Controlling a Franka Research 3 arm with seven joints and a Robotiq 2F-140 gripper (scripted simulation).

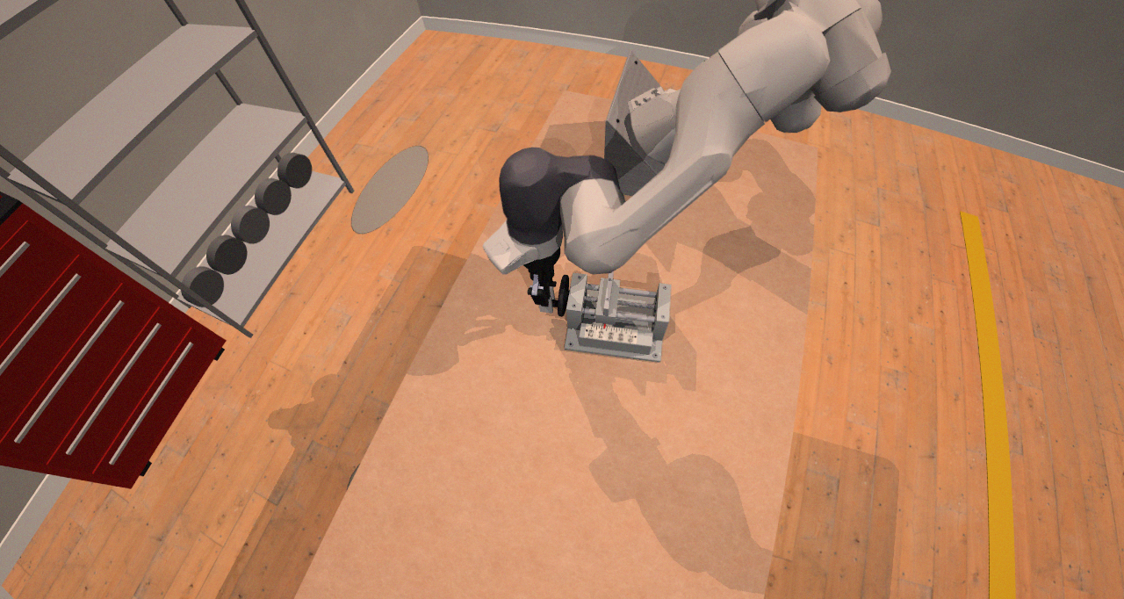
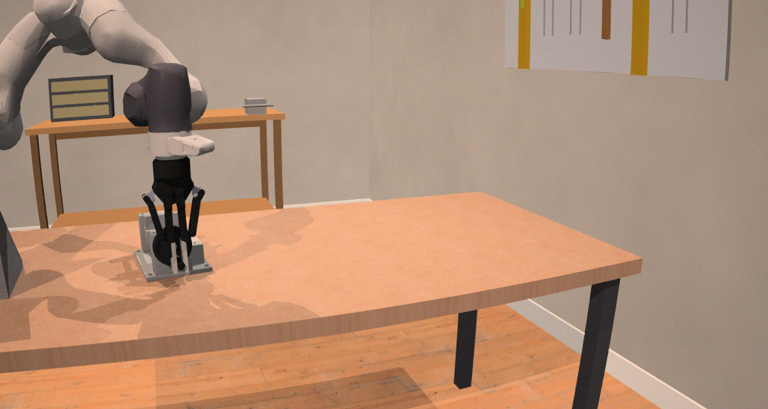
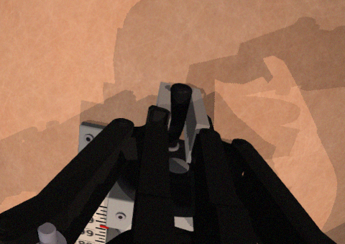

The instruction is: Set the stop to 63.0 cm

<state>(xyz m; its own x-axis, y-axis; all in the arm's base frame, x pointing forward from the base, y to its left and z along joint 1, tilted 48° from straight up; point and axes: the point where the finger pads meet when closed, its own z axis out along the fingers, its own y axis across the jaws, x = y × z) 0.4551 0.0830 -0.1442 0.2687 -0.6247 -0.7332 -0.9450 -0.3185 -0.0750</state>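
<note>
Right now the black handwheel is 1 cm behind my hand, 2 cm to the left of it and 1 cm below it. Also, from my hand: sliding stop (3 cm behind, 12 cm to the left, 3 cm above).
</note>
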